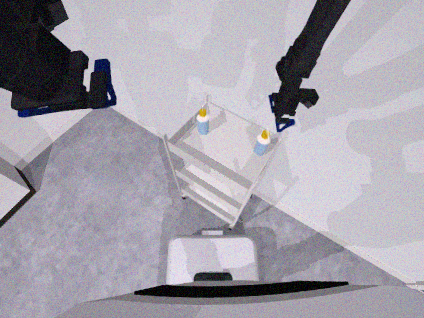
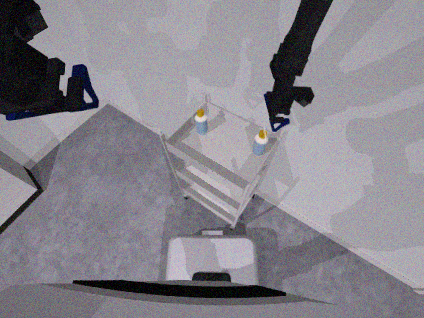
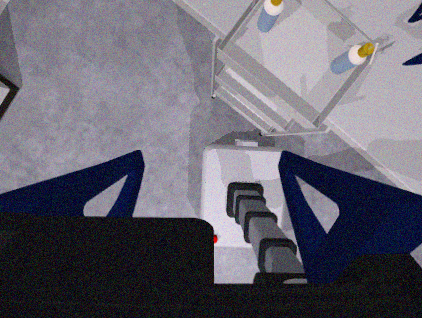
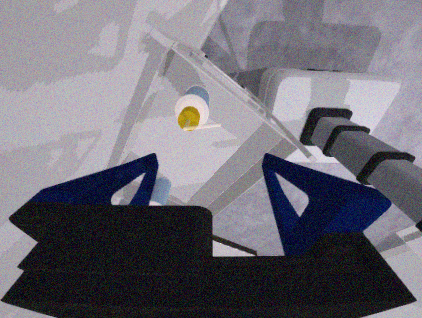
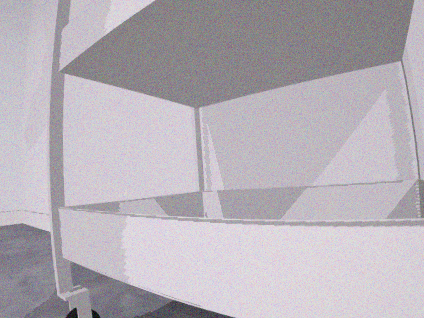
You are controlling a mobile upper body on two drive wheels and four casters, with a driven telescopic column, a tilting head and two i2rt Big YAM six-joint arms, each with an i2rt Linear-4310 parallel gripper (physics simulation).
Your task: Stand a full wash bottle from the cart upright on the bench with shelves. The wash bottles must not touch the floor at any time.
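Places are measured from the left arm's base along level axes (x left, y down, z back), in centimetres.
Where they show: left gripper, fingertip midpoint: (image 1: 89, 104) (image 2: 74, 106) (image 3: 211, 158); right gripper, fingertip midpoint: (image 1: 276, 121) (image 2: 271, 121) (image 3: 407, 43) (image 4: 210, 159).
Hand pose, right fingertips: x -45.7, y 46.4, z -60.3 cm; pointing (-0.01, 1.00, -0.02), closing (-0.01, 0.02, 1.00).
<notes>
Things, the pixels of their centre, and the offset from my right fingertips.
- wash bottle, body centre: (image 4: 198, 110) (image 3: 354, 60) (image 2: 261, 142) (image 1: 263, 142) dy +16.5, dx +0.7, dz -2.6 cm
- second such bottle, body centre: (image 4: 151, 203) (image 3: 273, 5) (image 1: 203, 118) (image 2: 201, 118) dy +16.5, dx +28.0, dz -17.4 cm
A wash bottle (image 1: 261, 145) (image 2: 259, 145) (image 3: 345, 61) (image 4: 195, 102), blue below and white above with a yellow cap, stands upright at the right of the cart's top shelf. A second such bottle (image 1: 202, 125) (image 2: 201, 124) (image 3: 268, 19) stands upright farther left on the shelf. The pale cart (image 1: 215, 162) (image 2: 215, 162) (image 3: 272, 85) (image 5: 250, 255) is in front of the robot. My right gripper (image 1: 278, 122) (image 2: 273, 121) (image 4: 210, 159) is open and empty, above the cart's right side near the first bottle. My left gripper (image 3: 211, 158) is open and empty, left of the cart. The bench with shelves cannot be made out.
The robot's white base (image 1: 212, 260) (image 2: 212, 260) lies close to the cart's near corner. A white surface with a dark edge (image 1: 11, 192) (image 2: 15, 190) shows at the far left. Pale walls rise behind and to the right of the cart.
</notes>
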